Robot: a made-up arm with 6 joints. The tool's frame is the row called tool. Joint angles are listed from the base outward. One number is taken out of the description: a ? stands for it. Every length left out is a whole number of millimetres.
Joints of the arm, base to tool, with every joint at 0 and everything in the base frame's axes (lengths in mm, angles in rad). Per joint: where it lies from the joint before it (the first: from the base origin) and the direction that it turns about. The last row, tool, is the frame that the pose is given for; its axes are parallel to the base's.
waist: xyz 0 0 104 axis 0 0 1
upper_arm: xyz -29 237 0 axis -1 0 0
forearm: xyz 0 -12 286 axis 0 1 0
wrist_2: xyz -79 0 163 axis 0 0 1
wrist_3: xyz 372 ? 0 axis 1 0 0
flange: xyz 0 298 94 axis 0 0 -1
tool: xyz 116 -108 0
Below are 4 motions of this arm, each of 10 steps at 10 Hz.
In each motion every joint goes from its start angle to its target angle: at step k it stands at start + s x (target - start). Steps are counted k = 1, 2, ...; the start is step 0. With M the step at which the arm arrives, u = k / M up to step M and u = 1 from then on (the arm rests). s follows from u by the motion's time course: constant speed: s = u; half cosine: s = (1 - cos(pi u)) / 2; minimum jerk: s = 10 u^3 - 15 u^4 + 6 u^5.
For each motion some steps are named. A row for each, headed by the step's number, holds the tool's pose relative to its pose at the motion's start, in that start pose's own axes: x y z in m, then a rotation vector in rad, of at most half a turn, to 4 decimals.
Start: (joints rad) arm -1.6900 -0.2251 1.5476 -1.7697 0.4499 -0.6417
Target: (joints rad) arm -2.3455 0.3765 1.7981 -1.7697 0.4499 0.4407
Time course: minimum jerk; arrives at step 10
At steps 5, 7, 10:
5: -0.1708 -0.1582 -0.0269 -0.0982 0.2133 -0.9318
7: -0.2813 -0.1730 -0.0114 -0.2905 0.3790 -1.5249
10: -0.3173 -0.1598 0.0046 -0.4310 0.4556 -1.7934

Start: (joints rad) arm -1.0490 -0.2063 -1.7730 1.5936 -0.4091 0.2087
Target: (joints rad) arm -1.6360 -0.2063 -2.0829 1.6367 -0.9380 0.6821
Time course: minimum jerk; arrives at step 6
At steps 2, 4, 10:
2: -0.0183 0.0668 -0.0935 -0.2143 0.0370 -0.0120
4: -0.1456 0.1850 -0.3405 -0.7679 -0.0365 0.0558
10: -0.2127 0.2016 -0.4188 -0.9347 -0.1240 0.1189

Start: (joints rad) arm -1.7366 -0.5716 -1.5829 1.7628 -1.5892 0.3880
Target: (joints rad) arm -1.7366 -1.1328 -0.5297 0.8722 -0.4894 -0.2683
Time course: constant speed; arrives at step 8
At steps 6, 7, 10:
6: -0.1348 -0.1109 -0.4333 1.3891 1.2115 -0.1416
7: -0.2155 -0.1073 -0.4929 1.6433 1.3107 -0.2950
10: -0.3098 -0.0945 -0.5369 1.8845 1.3735 -0.4925

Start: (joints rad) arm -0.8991 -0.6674 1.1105 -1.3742 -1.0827 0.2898
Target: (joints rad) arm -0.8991 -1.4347 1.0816 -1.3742 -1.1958 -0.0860
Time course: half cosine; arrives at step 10
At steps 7, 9, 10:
7: 0.0212 0.2910 0.1503 0.0422 -0.3793 0.7687
9: -0.0059 0.3528 0.1897 0.0384 -0.4755 0.9385
10: -0.0105 0.3608 0.1950 0.0375 -0.4887 0.9612

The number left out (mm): -35
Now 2 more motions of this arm.
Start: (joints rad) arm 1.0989 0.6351 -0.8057 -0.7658 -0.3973 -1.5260
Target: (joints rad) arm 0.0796 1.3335 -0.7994 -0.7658 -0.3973 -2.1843
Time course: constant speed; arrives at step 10
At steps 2, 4, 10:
2: 0.1351 0.0056 -0.0883 -0.0366 0.2437 0.1055
4: 0.2512 0.0042 -0.2243 -0.0205 0.4943 0.2268
10: 0.3496 0.0122 -0.8126 0.3588 1.1924 0.6398

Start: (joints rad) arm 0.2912 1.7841 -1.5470 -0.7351 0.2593 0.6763
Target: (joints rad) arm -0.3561 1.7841 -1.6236 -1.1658 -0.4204 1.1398
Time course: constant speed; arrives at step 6
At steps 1, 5, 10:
1: 0.0301 -0.0114 -0.0951 -0.1655 -0.0557 -0.1636
5: 0.1006 -0.1598 -0.4544 -0.8663 -0.4042 -0.7103
10: 0.1053 -0.2217 -0.5321 -1.0470 -0.5262 -0.8104

